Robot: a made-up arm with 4 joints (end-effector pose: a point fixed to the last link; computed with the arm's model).
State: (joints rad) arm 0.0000 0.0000 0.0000 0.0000
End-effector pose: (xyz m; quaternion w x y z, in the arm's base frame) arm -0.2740 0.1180 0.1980 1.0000 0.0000 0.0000 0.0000
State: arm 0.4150 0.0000 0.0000 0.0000
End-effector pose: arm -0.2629 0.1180 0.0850 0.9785 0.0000 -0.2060 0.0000
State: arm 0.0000 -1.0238 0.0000 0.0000
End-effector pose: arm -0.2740 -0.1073 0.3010 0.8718 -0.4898 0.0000 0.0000
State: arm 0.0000 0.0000 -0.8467 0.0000
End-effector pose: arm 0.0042 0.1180 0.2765 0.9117 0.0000 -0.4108 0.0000
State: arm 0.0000 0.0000 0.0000 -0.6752
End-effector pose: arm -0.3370 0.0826 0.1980 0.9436 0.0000 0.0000 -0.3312
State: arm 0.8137 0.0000 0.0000 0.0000
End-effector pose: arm -0.2100 0.1180 -0.0106 0.9184 0.0000 -0.3957 0.0000
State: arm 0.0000 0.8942 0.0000 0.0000
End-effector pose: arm -0.2740 0.3066 0.3086 0.9017 0.4324 0.0000 0.0000
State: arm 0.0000 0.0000 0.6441 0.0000
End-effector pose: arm -0.4726 0.1180 0.2990 0.9486 0.0000 0.3165 0.0000
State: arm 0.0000 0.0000 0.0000 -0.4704
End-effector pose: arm -0.3156 0.0887 0.1980 0.9725 0.0000 0.0000 -0.2330
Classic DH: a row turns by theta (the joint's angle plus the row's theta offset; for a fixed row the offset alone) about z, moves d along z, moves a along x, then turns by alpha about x. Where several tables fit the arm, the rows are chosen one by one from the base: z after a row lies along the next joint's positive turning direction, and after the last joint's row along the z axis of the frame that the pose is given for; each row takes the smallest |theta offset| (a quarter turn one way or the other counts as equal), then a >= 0, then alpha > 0; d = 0 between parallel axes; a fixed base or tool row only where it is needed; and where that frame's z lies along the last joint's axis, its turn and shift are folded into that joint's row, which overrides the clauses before.
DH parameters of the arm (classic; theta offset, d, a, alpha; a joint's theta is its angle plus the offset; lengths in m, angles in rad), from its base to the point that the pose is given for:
base (fixed): 0 0.168 0 1.5708
joint 1: 1.5708 -0.097 0.282 1.5708
joint 2: 0 -0.222 0.096 1.5708
joint 3: -1.5708 0.093 0.134 -1.5708
joint 4: -0.7206 0 -0.1091 0
tool (fixed): -2.421 -0.348 0 0

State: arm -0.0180 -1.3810 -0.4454 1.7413
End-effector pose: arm -0.1406 -0.1146 0.2225 0.3736 -0.5245 0.3687 0.6704
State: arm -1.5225 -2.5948 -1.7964 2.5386
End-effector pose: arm 0.1711 -0.0638 0.0230 0.8364 0.0099 0.0924 -0.5402
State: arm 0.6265 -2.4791 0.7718 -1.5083
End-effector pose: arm -0.6621 0.0835 0.0449 0.1803 0.5437 0.4783 0.6656
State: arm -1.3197 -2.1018 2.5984 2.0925
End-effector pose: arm -0.1915 0.3855 0.4344 0.3540 0.0492 0.8331 -0.4221
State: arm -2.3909 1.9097 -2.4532 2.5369
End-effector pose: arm 0.1707 -0.2169 -0.1954 0.6855 -0.2000 0.5807 0.3911
